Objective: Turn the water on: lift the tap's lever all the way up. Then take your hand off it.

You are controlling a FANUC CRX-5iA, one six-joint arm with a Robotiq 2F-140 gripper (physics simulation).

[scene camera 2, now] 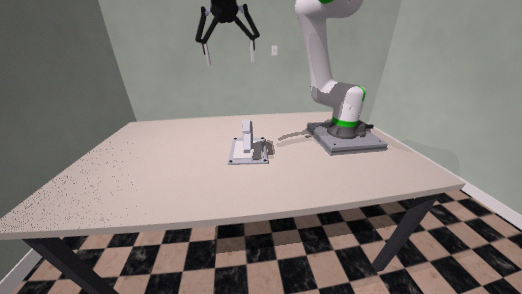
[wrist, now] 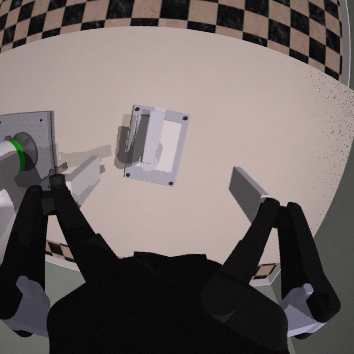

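Where they show: gripper, fingertip midpoint: point(scene camera 2: 231, 63) point(wrist: 165, 172); arm's base, link origin: point(scene camera 2: 341, 133) point(wrist: 24, 150).
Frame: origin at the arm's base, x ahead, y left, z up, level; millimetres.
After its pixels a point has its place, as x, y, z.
The tap is a small pale grey fixture on a flat plate point(scene camera 2: 265, 159) {429, 169, -28} point(wrist: 180, 142) {577, 86, -34} with a bolt at each corner, standing near the middle of the table. Its lever point(scene camera 2: 247, 143) {503, 148, 42} point(wrist: 154, 131) {508, 135, 114} is a pale bar that points toward the table's front edge. In the scene view it looks tilted, front end lower; its exact angle is hard to tell. My gripper point(scene camera 2: 230, 62) {545, 137, 346} point(wrist: 165, 172) {545, 137, 346} is wide open and empty, pointing down high above the tap and apart from it. In the wrist view the tap shows between and beyond the fingertips. The post under the lever is partly hidden.
The robot's grey base plate point(scene camera 2: 357, 147) {-8, 142, -9} point(wrist: 44, 131) {116, 80, 1} is bolted on the table to the right of the tap in the scene view. The light table point(scene camera 2: 175, 185) {773, 289, -42} point(wrist: 240, 100) {737, 251, -42} has its front edge toward the scene camera. Walls stand behind and at both sides.
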